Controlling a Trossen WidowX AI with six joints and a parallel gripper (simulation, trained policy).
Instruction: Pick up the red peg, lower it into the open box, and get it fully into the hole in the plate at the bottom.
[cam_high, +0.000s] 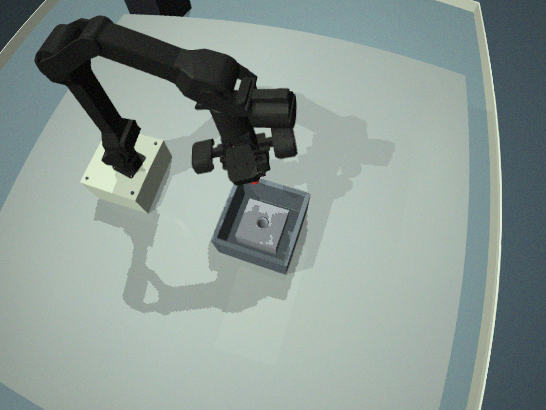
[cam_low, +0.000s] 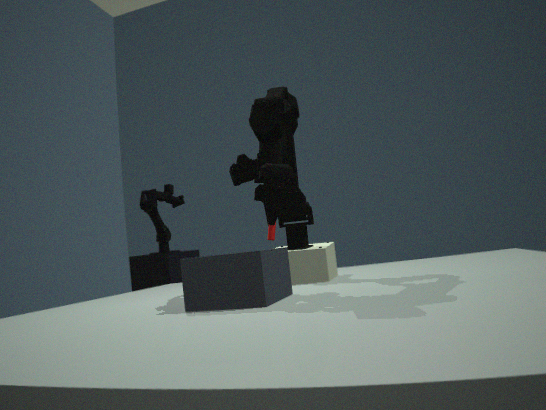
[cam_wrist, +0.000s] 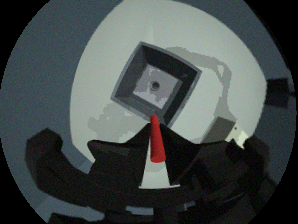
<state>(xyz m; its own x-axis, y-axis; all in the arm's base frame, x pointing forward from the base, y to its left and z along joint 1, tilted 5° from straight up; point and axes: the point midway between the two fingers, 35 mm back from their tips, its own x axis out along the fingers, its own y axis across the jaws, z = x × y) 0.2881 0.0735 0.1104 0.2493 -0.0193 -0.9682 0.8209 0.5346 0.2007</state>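
My gripper tip is 100 mm above the light grey plate, 60 mm to the left of it and 50 mm short of it. Also, from my gripper tip: grey box (120 mm below, 60 mm to the right, 50 mm ahead); then red peg (10 mm above).
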